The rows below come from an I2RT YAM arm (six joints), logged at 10 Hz.
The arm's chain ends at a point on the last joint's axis. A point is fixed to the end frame.
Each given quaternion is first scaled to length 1.
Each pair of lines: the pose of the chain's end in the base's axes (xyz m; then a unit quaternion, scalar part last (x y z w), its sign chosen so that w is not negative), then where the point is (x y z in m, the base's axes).
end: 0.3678, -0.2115, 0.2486, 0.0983, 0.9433, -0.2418, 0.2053
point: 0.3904 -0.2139 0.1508
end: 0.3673, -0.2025, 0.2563, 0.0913, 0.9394, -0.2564, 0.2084
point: 0.3901 -0.2080 0.1587
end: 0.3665, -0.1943, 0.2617, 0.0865, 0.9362, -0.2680, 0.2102
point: 0.3893 -0.2022 0.1643
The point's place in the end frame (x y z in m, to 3 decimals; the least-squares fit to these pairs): 0.022 0.045 0.087
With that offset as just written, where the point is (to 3 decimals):
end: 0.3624, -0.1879, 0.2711, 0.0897, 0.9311, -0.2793, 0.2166
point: 0.387 -0.198 0.174
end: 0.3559, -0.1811, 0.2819, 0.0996, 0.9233, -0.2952, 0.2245
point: 0.382 -0.195 0.186
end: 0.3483, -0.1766, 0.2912, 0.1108, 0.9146, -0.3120, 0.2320
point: 0.376 -0.194 0.196
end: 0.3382, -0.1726, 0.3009, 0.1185, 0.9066, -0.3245, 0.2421
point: 0.368 -0.193 0.207
